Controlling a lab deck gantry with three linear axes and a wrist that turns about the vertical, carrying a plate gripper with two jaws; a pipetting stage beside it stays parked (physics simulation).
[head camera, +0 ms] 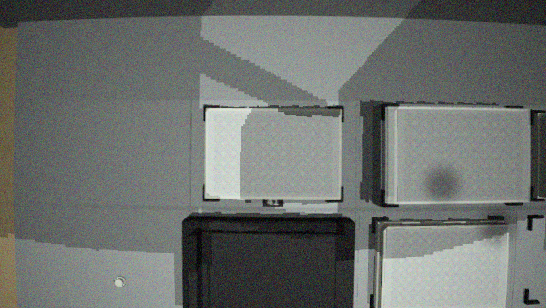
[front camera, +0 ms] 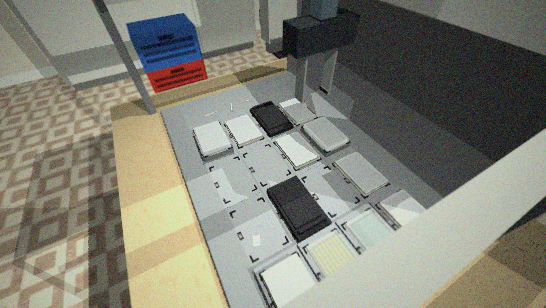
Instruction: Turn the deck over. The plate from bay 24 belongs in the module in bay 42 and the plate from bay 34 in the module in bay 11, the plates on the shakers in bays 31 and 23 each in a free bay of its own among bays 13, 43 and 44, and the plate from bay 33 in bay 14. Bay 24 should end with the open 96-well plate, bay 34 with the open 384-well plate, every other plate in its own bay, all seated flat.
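Where they show: gripper, fingertip midpoint: (front camera: pixel 312 95); robot's base, link origin: (front camera: pixel 194 135).
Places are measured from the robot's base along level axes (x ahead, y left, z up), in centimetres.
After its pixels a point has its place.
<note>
My gripper (front camera: pixel 313 95) @[x 19.4, y 31.9, z 16.0 cm] is high over the far right corner, around bay 41; its two jaws stand apart with nothing between them. It does not show in the head view. Pale plates sit in bay 11 (front camera: pixel 212 137) @[x 7.7, y 4.3, z 3.3 cm], and, raised on a module, in bay 42 (front camera: pixel 325 133) @[x 23.6, y 35.7, z 3.3 cm] (head camera: pixel 462 155) @[x 22.5, y 36.4, z 3.3 cm]. The shakers in bay 31 (front camera: pixel 271 118) @[x 7.7, y 25.1, z 2.4 cm] (head camera: pixel 270 270) @[x 6.2, y 26.2, z 2.4 cm] and bay 23 (front camera: pixel 298 206) @[x 40.4, y 14.8, z 2.4 cm] are black and bare. Plates stand in bay 43 (front camera: pixel 361 172) @[x 39.7, y 36.1, z 1.4 cm], bay 44 (front camera: pixel 403 206) @[x 52.9, y 36.5, z 2.9 cm] and bay 14 (front camera: pixel 287 281) @[x 53.2, y 3.9, z 2.9 cm]. Bay 24 holds a yellow plate (front camera: pixel 331 253) @[x 53.1, y 14.8, z 2.4 cm], bay 34 a pale green one (front camera: pixel 369 229) @[x 53.2, y 25.3, z 2.8 cm].
Pale plates also sit in bay 21 (front camera: pixel 243 130) @[x 7.5, y 14.7, z 1.4 cm], bay 41 (front camera: pixel 300 112) @[x 8.9, y 36.2, z 1.4 cm] (head camera: pixel 290 155) @[x 8.0, y 36.3, z 1.4 cm] and bay 32 (front camera: pixel 297 150) @[x 23.9, y 25.2, z 1.4 cm] (head camera: pixel 445 280) @[x 22.7, y 24.6, z 1.4 cm]. A white scrap (front camera: pixel 256 240) @[x 42.0, y 2.5, z 0.1 cm] lies in bay 13. A blue and red box (front camera: pixel 167 47) stands behind the deck. A pale beam (front camera: pixel 450 225) @[x 61.9, y 7.9, z 40.0 cm] crosses the near right.
</note>
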